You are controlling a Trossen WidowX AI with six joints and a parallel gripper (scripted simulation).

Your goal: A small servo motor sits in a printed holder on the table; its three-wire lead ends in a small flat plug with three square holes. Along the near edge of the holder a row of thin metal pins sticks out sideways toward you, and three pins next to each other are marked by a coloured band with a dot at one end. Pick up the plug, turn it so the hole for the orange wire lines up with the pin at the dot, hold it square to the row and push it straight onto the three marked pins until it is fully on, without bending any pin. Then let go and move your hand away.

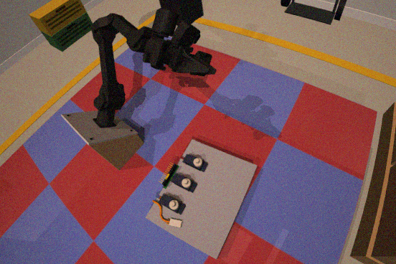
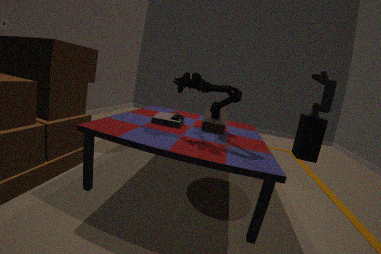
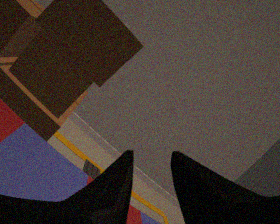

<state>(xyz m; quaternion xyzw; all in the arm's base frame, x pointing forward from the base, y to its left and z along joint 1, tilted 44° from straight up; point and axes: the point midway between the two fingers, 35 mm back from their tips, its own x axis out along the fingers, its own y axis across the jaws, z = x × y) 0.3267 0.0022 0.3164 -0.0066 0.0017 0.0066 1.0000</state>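
The servo is 18 cm to the right of my gripper tip and 33 cm below it. From my gripper tip the other things lie so: grey holder plate (10 cm ahead, 16 cm to the right, 36 cm below).
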